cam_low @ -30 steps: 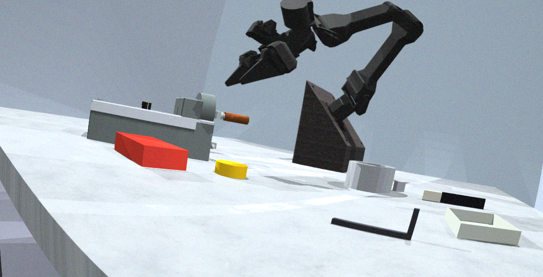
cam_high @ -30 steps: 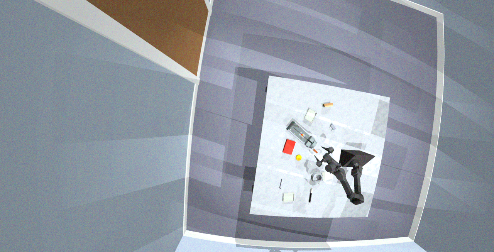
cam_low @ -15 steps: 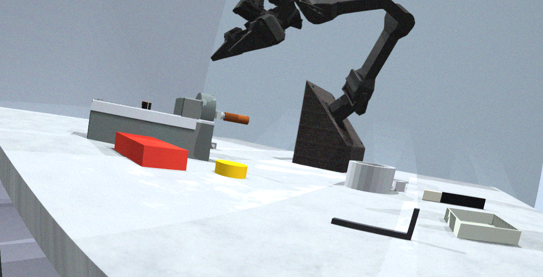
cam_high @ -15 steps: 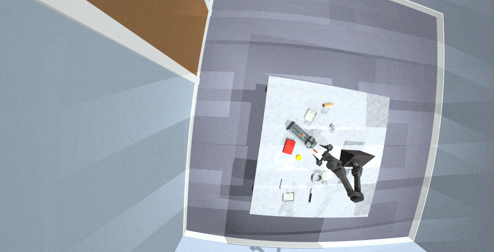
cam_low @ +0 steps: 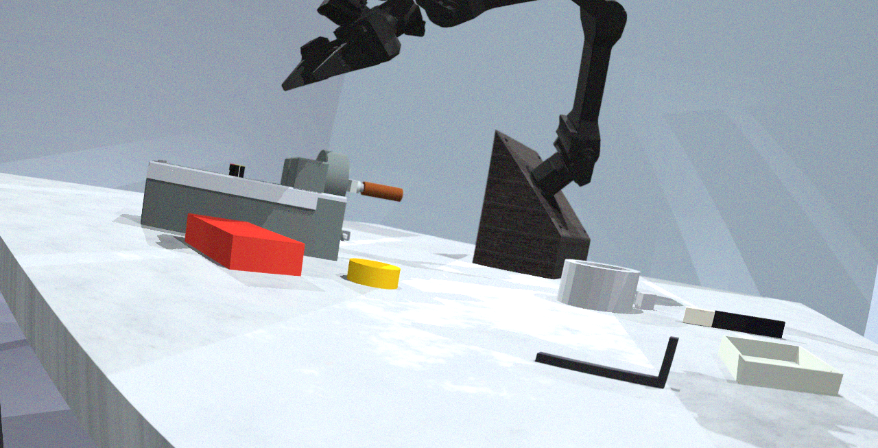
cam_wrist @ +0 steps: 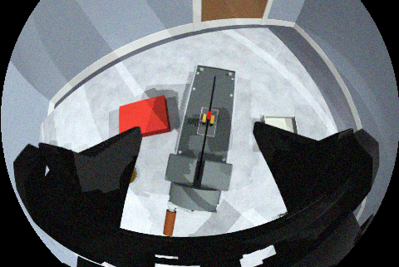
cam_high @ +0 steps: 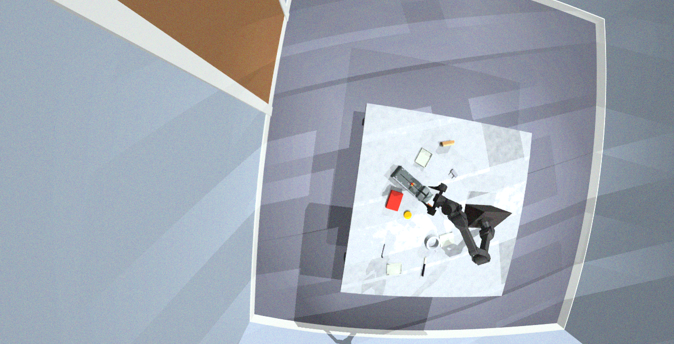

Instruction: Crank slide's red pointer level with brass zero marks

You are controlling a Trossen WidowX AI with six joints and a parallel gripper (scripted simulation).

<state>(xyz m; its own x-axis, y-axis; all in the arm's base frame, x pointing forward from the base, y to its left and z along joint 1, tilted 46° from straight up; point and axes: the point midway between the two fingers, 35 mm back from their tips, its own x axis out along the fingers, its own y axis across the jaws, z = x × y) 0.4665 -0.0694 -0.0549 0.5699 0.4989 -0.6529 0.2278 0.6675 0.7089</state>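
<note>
My gripper tip is 11 cm past the brown handle, 11 cm above it and 8 cm to the right of it. Round my gripper tip: yellow disc (19 cm below, 18 cm to the left, 1 cm behind); red pointer (12 cm below, 5 cm ahead, 3 cm to the right); black L-shaped bar (48 cm to the left, 19 cm below, 9 cm ahead).
</note>
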